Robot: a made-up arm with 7 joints. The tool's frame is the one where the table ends. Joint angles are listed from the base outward.
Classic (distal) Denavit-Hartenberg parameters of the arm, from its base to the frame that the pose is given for. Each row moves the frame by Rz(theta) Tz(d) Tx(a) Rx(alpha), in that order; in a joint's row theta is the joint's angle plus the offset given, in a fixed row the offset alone. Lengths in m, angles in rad.
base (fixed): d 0; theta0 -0.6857; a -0.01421; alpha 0
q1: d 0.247; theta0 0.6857; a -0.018; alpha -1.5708
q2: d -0.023; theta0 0; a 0.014; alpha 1.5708
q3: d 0.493; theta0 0; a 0.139; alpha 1.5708
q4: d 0.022; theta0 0; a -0.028; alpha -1.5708
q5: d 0.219; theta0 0; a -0.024; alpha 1.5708
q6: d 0.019; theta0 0; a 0.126; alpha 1.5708
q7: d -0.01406; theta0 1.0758; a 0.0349; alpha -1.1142
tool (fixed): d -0.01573; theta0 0.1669; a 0; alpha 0
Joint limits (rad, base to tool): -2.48..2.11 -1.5..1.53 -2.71..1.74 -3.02..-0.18 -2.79..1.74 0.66..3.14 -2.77..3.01
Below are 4 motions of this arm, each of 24 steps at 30 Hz.
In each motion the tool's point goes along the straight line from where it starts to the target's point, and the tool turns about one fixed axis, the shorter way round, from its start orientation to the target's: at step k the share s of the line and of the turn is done. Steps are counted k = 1, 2, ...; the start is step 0. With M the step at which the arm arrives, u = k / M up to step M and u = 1 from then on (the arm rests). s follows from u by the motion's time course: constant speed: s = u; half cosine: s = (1 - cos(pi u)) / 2; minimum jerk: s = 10 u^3 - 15 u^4 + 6 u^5.
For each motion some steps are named. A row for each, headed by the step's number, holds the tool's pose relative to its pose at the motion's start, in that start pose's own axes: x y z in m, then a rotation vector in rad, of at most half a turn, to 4 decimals.
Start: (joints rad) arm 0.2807 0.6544 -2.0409 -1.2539 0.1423 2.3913 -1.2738
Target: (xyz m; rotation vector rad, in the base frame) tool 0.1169 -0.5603 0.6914 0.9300 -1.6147 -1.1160
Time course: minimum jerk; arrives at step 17
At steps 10, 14, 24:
10: -0.2202 -0.2131 0.1092 0.0172 -0.6189 -0.6924
14: -0.3189 -0.3085 0.1581 0.0249 -0.8961 -1.0025
24: -0.3327 -0.3218 0.1649 0.0260 -0.9348 -1.0458

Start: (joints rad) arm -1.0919 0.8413 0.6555 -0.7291 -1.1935 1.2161 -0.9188
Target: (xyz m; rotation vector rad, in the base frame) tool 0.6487 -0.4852 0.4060 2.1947 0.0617 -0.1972
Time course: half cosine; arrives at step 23
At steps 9, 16, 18, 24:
9: -0.0144 -0.0219 -0.0729 0.2677 0.3064 -0.1390
16: -0.0342 -0.0518 -0.1727 0.6347 0.7263 -0.3294
18: -0.0385 -0.0584 -0.1946 0.7148 0.8180 -0.3710
24: -0.0433 -0.0658 -0.2191 0.8051 0.9213 -0.4179

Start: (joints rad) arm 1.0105 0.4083 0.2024 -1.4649 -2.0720 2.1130 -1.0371
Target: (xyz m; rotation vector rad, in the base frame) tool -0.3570 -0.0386 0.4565 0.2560 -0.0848 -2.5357
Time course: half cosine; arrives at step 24
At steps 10, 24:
10: -0.1303 0.2364 -0.1611 -0.2338 0.0847 0.6421
24: -0.3515 0.6379 -0.4346 -0.6308 0.2286 1.7326

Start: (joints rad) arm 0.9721 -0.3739 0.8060 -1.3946 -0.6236 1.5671 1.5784
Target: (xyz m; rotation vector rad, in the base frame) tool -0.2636 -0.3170 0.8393 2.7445 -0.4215 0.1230
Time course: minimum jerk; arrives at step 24
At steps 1, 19, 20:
1: 0.0003 0.0002 0.0001 -0.0001 0.0002 -0.0006
19: 0.4310 0.2415 0.1536 -0.1293 0.3141 -0.7642
20: 0.4444 0.2490 0.1584 -0.1334 0.3238 -0.7879

